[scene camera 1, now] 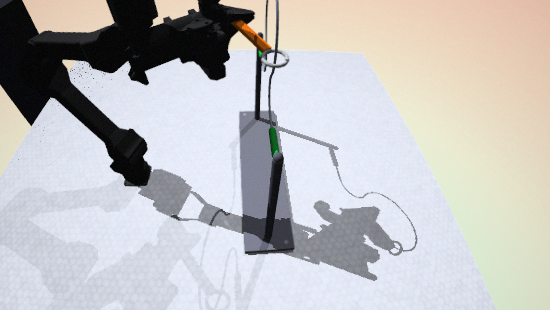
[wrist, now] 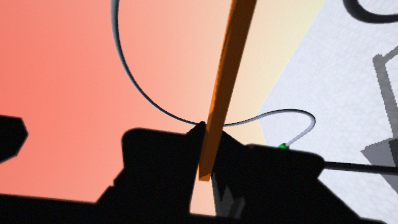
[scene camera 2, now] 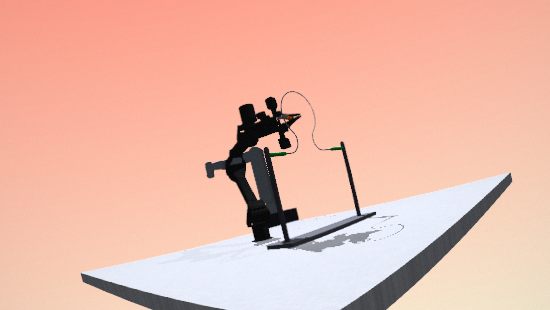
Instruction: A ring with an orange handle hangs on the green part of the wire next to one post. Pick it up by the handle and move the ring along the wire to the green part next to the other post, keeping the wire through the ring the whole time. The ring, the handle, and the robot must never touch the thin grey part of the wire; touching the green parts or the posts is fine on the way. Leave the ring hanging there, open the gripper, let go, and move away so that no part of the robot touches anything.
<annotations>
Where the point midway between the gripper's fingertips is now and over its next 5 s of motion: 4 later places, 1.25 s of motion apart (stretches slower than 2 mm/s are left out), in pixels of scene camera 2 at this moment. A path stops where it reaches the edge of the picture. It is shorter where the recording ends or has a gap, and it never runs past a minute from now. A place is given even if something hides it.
The gripper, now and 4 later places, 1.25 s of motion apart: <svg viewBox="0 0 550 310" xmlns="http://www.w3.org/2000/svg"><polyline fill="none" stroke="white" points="301,114 302,120 301,124 298,127 293,127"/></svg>
</annotations>
